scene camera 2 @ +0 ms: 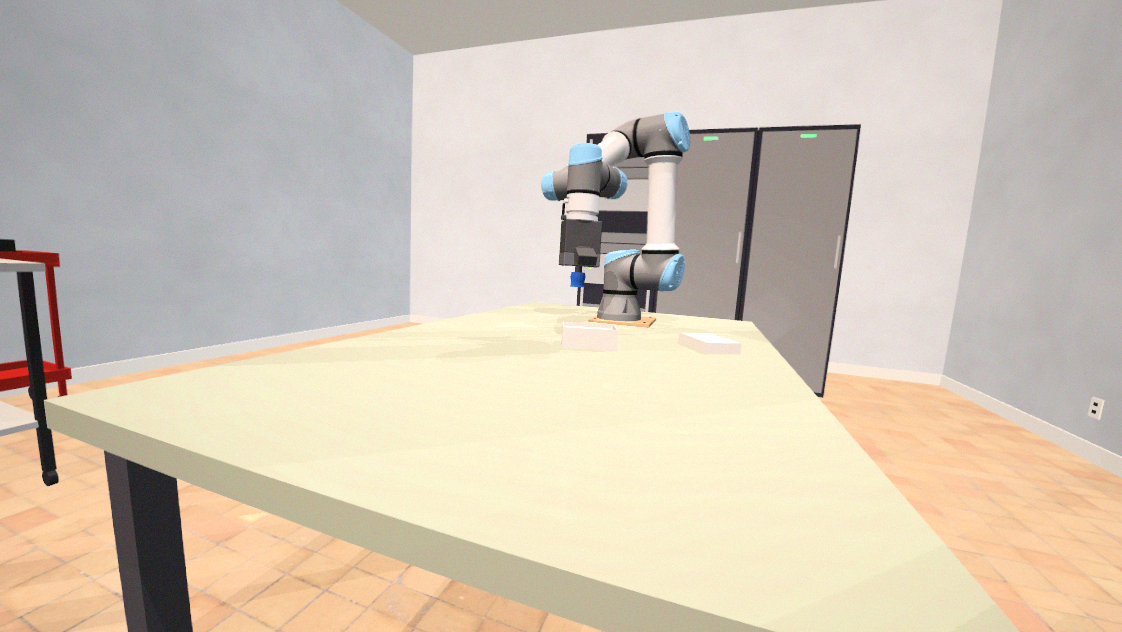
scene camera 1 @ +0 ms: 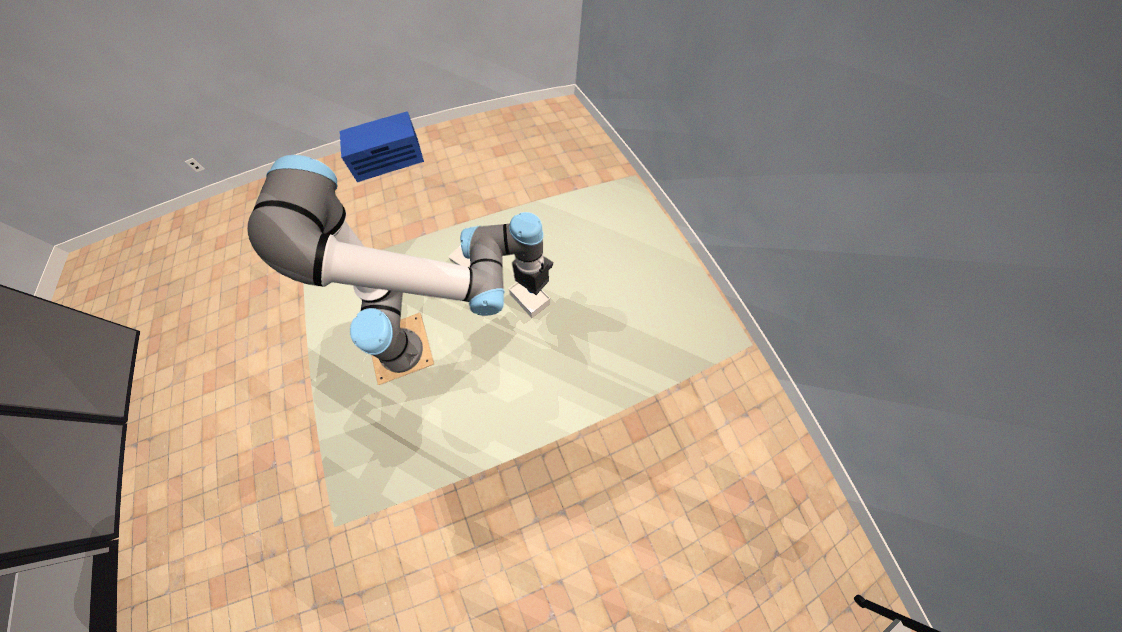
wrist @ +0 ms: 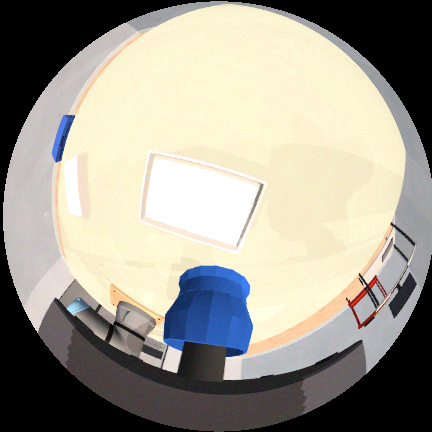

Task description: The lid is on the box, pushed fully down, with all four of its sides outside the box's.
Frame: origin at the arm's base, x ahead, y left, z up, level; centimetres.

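Seen in the pictures: hand at its tool point: (scene camera 2: 577, 286) (wrist: 213, 290); arm's base at its link origin: (scene camera 2: 618, 318) (scene camera 1: 401, 350) (wrist: 136, 313).
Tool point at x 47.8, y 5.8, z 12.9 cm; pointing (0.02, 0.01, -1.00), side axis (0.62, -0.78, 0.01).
Note:
Pixels of each thing's middle, then the offset from my tool point to it. Level surfaces: height alone.
- white box at the middle of its body: (wrist: 197, 197) (scene camera 2: 588, 335) (scene camera 1: 529, 296) dx -0.8, dy +3.4, dz -11.3 cm
- white lid at the middle of its body: (wrist: 74, 185) (scene camera 2: 708, 342) (scene camera 1: 469, 252) dx -19.3, dy +27.9, dz -12.4 cm
- pale table at its surface level: dz -13.7 cm
The white box (scene camera 1: 535, 304) (scene camera 2: 589, 339) (wrist: 195, 198) stands upright on the table with its open top up; its bare inside floor shows in the wrist view. The white lid (scene camera 1: 456, 256) (scene camera 2: 709, 343) (wrist: 74, 186) lies apart from the box on the table, its flat closed face up; the arm's wrist hides part of it in scene camera 1. My gripper, a blue suction cup (scene camera 2: 577, 279) (wrist: 214, 274), is open and carries nothing. It points down and hangs above the box with a visible gap; in scene camera 1 its black body hides the cup.
The pale table (scene camera 1: 392, 471) (scene camera 2: 471, 471) (wrist: 225, 75) carries the arm on a wooden base plate (scene camera 1: 427, 355). A blue crate (scene camera 1: 382, 147) (wrist: 61, 140) stands on the floor beyond the table. A red-framed cart (scene camera 2: 53, 306) and tall cabinets (scene camera 2: 800, 235) stand off the table.

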